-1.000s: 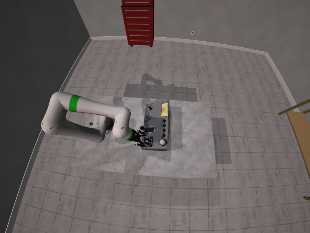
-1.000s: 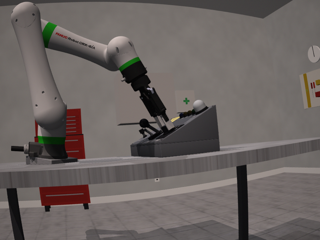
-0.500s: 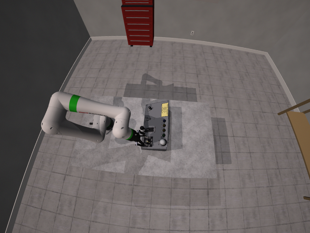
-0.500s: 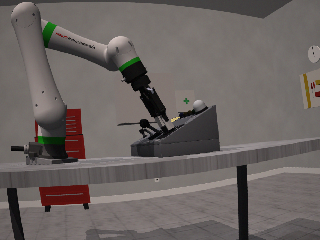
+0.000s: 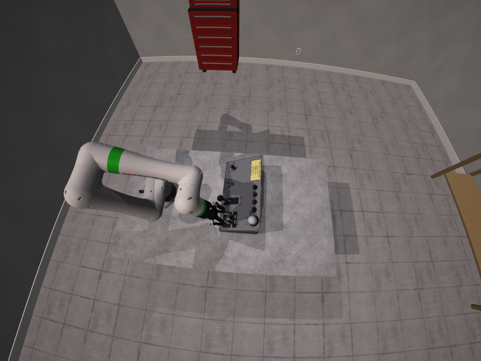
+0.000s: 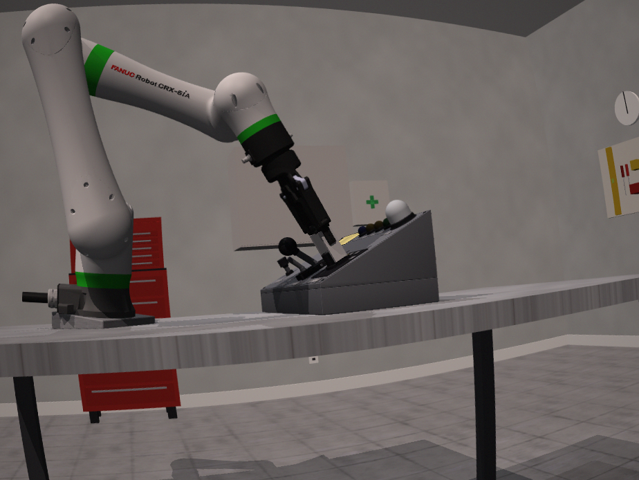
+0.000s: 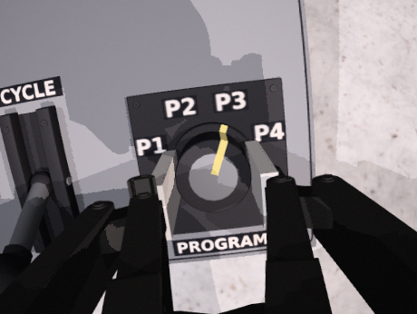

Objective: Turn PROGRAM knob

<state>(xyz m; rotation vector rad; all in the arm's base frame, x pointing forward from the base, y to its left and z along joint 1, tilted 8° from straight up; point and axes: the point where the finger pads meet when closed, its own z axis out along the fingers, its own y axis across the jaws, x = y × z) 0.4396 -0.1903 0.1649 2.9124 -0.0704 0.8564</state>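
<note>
Right now my hand is 1 cm past the cycle lever, 12 cm to the right of it and 1 cm above it. Also, from my hand: grey sloped console (6 cm ahead, 17 cm to the left, 4 cm below); then check toggle (2 cm ahead, 24 cm to the left, 2 cm below); then mode knob (3 cm ahead, 36 cm to the left, 1 cm below).
</note>
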